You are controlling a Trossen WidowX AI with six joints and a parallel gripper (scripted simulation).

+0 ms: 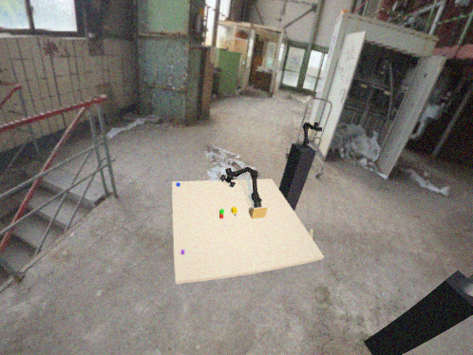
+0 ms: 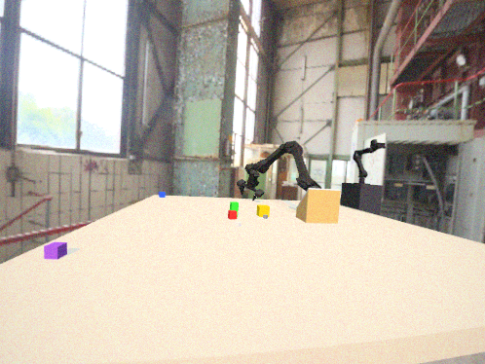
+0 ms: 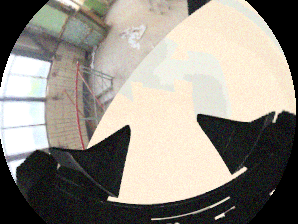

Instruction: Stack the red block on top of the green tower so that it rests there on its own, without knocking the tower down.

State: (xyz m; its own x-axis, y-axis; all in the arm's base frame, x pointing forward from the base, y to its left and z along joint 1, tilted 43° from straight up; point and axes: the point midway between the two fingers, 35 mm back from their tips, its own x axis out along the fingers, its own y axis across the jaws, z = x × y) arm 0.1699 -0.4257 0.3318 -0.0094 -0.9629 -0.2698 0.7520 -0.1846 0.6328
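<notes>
My gripper tip is 20 cm short of the red block, 54 cm to the right of it and 1 cm above it. The rest, counted from my gripper tip: yellow block (5 cm ahead, 48 cm to the left); purple block (63 cm ahead, 90 cm to the left, 1 cm below); blue block (57 cm ahead, 6 cm to the right).
</notes>
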